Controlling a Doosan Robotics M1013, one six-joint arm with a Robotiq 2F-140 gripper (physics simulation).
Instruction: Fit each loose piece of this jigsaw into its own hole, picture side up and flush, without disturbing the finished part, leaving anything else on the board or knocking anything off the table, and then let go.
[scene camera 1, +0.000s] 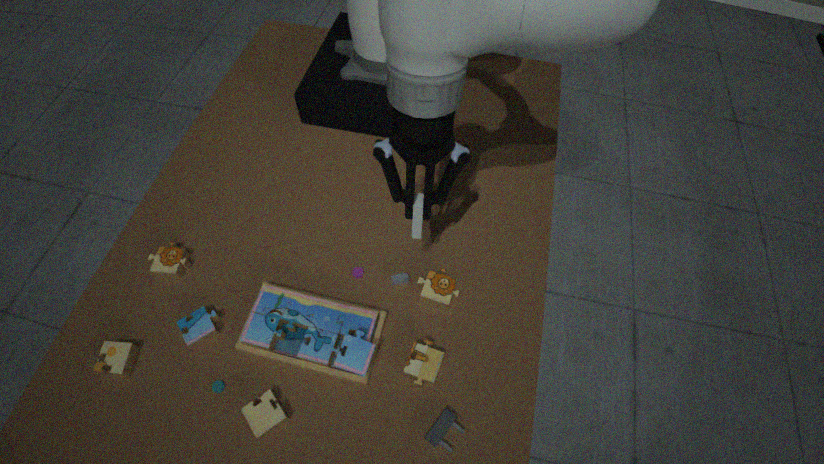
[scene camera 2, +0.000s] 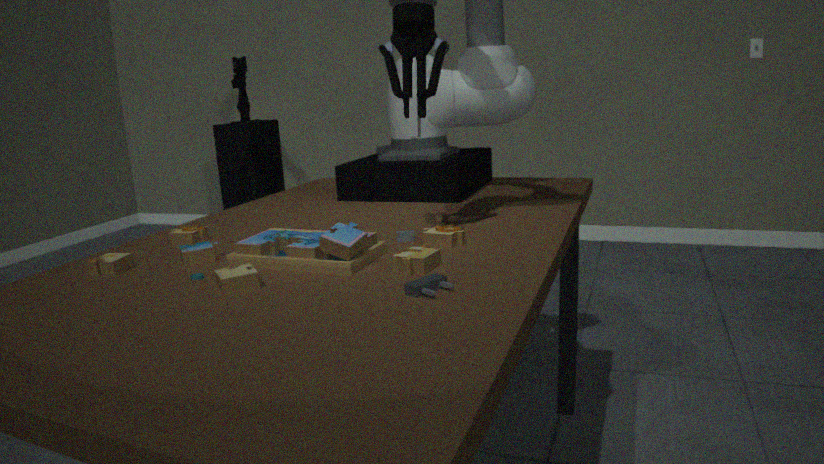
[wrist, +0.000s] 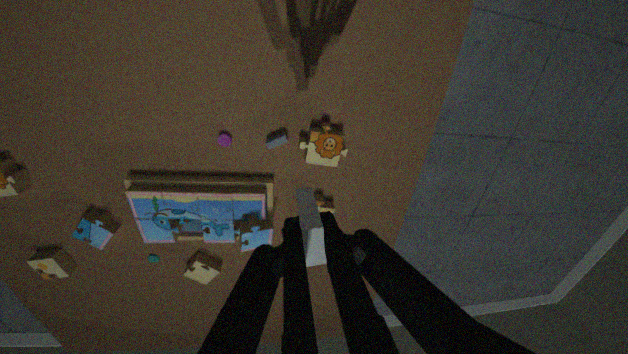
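Observation:
The jigsaw board (scene camera 1: 272, 355) (scene camera 2: 295, 265) (wrist: 207, 177) shows a blue whale picture. A blue corner piece (scene camera 1: 357, 352) (scene camera 2: 346, 237) (wrist: 256, 239) sits raised and askew at its right end, not flush. A dark hole (scene camera 1: 287, 344) (wrist: 190, 225) shows below the whale. Another blue piece (scene camera 1: 198, 324) (scene camera 2: 194, 246) lies loose to the left of the board. My gripper (scene camera 1: 417, 214) (scene camera 2: 414, 112) (wrist: 305, 202) is shut and hangs high above the table, behind and to the right of the board. A pale narrow bar juts down from between its fingers.
Loose on the table are a lion piece (scene camera 1: 440, 286) (wrist: 324, 145), a tan piece (scene camera 1: 424, 361) (scene camera 2: 417, 258), a pale face-down piece (scene camera 1: 264, 411) (wrist: 201, 270) and a grey piece (scene camera 1: 442, 428) (scene camera 2: 426, 285). A purple disc (scene camera 1: 358, 272), a small grey block (scene camera 1: 400, 277) and a teal disc (scene camera 1: 218, 386) lie nearby. The table's right edge (scene camera 1: 544, 285) is close.

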